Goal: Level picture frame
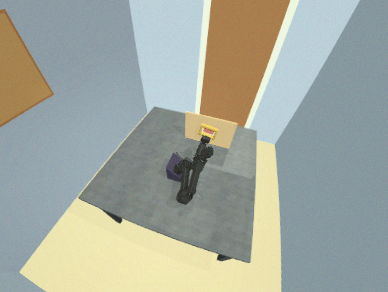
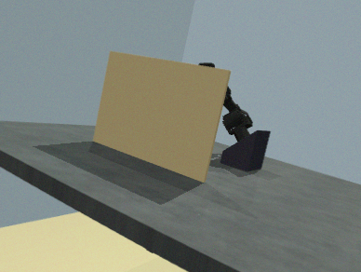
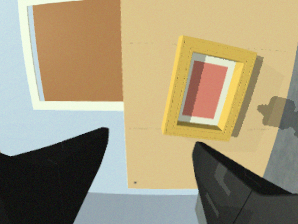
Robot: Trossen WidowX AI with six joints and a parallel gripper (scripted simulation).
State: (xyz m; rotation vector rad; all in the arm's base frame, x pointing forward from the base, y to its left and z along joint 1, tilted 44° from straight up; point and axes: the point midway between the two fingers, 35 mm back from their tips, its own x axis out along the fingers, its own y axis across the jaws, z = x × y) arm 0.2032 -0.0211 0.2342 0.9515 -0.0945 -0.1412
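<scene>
Right now my gripper tip is 190 mm short of the picture frame, 20 mm to the left of it and 90 mm above it. The rest, counted from my gripper tip: wall board (200 mm ahead, 20 mm to the right, 110 mm below).
</scene>
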